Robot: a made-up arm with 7 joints.
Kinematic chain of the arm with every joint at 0, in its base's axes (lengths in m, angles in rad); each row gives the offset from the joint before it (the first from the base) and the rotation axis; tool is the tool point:
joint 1: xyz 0 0 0.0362 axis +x
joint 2: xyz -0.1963 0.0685 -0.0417 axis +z
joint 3: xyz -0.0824 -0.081 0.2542 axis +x
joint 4: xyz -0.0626 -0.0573 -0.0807 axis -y
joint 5: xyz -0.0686 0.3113 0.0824 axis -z
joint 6: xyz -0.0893 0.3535 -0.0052 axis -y
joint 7: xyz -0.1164 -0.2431 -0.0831 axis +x
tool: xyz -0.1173 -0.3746 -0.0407
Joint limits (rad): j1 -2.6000..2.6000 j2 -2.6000..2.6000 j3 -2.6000..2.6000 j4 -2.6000..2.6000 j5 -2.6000..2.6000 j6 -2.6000..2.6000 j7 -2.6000..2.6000
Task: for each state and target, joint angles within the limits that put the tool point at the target. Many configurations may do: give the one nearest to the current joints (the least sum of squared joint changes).
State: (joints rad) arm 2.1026 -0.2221 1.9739 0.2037 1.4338 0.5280 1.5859
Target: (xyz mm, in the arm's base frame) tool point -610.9 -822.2 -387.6
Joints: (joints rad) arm 2.1221 -0.2473 2.1967 -0.2176 1.0596 -0.0504 1.3382
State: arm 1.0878 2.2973 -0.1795 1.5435 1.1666 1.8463 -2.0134
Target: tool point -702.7 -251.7 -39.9
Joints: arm 1.0716 2.1241 0.0106 1.5727 1.1529 1.7238 -2.0970
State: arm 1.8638 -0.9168 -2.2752 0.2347 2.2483 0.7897 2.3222
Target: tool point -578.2 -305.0 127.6
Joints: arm 1.1965 -1.5964 -1.7323 0.3079 2.1972 1.0797 2.2342
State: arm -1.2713 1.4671 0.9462 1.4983 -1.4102 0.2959 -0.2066
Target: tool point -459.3 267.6 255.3
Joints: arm -1.7799 0.6278 0.9020 1.7971 -1.6750 -0.1806 -0.6685
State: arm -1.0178 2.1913 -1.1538 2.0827 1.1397 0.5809 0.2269
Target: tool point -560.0 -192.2 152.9
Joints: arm -1.2475 2.5582 -0.4418 2.3242 1.6992 0.0490 0.4158
